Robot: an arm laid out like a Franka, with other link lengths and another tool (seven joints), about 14 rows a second.
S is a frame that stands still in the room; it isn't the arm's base.
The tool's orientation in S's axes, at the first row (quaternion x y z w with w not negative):
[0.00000 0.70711 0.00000 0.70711]
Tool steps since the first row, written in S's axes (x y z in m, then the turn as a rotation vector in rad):
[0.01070 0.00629 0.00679 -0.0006 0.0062 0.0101]
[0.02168 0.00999 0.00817 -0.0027 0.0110 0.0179]
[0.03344 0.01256 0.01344 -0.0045 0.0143 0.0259]
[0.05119 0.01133 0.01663 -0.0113 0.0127 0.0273]
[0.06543 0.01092 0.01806 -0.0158 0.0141 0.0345]
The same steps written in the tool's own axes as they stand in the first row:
[-0.00679 0.00629 0.01070 -0.0101 0.0062 -0.0006]
[-0.00817 0.00999 0.02168 -0.0179 0.0110 -0.0027]
[-0.01344 0.01256 0.03344 -0.0259 0.0143 -0.0045]
[-0.01663 0.01133 0.05119 -0.0273 0.0127 -0.0113]
[-0.01806 0.01092 0.06543 -0.0345 0.0141 -0.0158]

